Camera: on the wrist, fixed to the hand. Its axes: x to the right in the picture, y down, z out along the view.
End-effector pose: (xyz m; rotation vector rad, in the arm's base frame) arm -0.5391 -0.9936 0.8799 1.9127 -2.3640 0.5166
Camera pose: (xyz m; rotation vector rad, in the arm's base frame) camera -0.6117 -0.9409 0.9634 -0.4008 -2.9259 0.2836
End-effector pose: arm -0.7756 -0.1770 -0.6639 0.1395 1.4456 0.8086
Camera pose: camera -0.8956 -0.1795 -0.6389 1.0045 1.2275 2.3713
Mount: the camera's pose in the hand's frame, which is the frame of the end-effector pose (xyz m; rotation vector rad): -0.0119 0.0604 -0.1060 -0.3346 0.2694 1.5672
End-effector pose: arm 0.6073 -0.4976 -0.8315 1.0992 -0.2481 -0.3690
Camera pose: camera 0.6462 -0.3816 -0.8235 0.3696 -0.6847 1.0919
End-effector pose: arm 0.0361 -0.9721 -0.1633 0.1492 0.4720 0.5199
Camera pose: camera -0.0495 -0.9242 -0.2368 0.1023 0.4512 2.1617
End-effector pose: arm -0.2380 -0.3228 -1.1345 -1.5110 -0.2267 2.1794
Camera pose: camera -0.1549 -0.3950 -1.1884 1.3954 -0.5865 -1.5580
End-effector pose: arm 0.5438 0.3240 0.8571 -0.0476 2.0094 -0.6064
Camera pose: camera 0.4742 0.4221 0.8807 1.3150 1.7134 0.7487
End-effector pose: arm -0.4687 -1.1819 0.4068 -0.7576 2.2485 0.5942
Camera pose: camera -0.5497 -1.1968 0.4976 -0.9804 -2.4179 -1.4712
